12 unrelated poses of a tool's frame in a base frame.
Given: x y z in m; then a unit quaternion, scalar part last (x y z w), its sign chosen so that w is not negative.
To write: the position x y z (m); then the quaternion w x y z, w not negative. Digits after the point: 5 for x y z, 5 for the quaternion.
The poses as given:
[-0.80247 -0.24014 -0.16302 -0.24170 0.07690 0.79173 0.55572]
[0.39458 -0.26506 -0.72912 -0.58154 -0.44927 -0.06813 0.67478]
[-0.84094 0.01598 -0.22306 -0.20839 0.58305 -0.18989 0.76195]
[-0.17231 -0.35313 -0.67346 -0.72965 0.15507 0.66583 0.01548]
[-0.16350 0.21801 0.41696 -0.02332 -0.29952 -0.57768 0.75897]
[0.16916 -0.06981 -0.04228 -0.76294 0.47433 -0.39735 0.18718]
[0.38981 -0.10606 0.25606 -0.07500 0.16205 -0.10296 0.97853]
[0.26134 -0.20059 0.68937 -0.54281 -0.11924 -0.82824 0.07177]
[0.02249 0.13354 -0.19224 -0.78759 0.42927 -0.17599 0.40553]
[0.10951 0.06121 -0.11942 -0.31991 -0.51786 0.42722 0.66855]
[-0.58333 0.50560 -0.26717 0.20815 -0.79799 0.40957 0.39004]
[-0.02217 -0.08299 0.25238 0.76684 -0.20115 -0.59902 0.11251]
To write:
[-0.80247 -0.24014 -0.16302 0.55572 -0.24170 0.07690 0.79173]
[0.39458 -0.26506 -0.72912 0.67478 -0.58154 -0.44927 -0.06813]
[-0.84094 0.01598 -0.22306 0.76195 -0.20839 0.58305 -0.18989]
[-0.17231 -0.35313 -0.67346 0.01548 -0.72965 0.15507 0.66583]
[-0.16350 0.21801 0.41696 0.75897 -0.02332 -0.29952 -0.57768]
[0.16916 -0.06981 -0.04228 0.18718 -0.76294 0.47433 -0.39735]
[0.38981 -0.10606 0.25606 0.97853 -0.07500 0.16205 -0.10296]
[0.26134 -0.20059 0.68937 0.07177 -0.54281 -0.11924 -0.82824]
[0.02249 0.13354 -0.19224 0.40553 -0.78759 0.42927 -0.17599]
[0.10951 0.06121 -0.11942 0.66855 -0.31991 -0.51786 0.42722]
[-0.58333 0.50560 -0.26717 0.39004 0.20815 -0.79799 0.40957]
[-0.02217 -0.08299 0.25238 0.11251 0.76684 -0.20115 -0.59902]

